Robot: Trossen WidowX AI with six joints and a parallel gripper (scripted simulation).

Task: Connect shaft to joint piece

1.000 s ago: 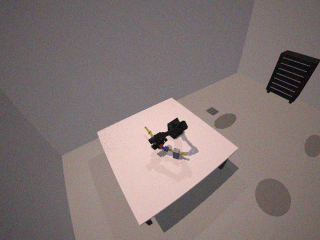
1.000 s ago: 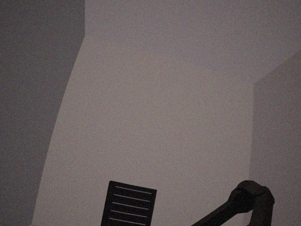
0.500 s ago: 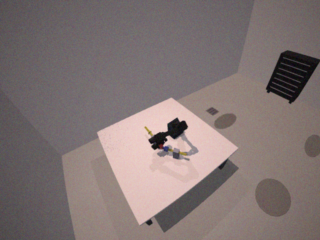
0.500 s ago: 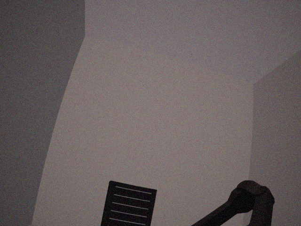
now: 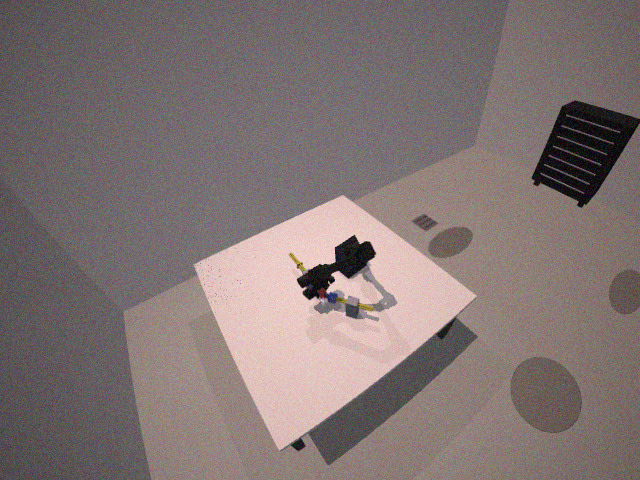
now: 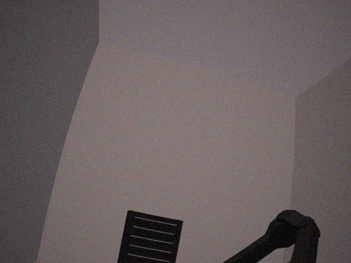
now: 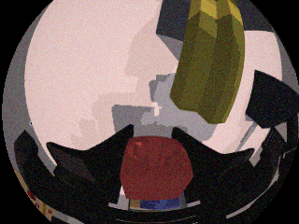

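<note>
Now: the red square joint piece 1 cm to the left of my gripper tip and 4 cm above it.
</note>
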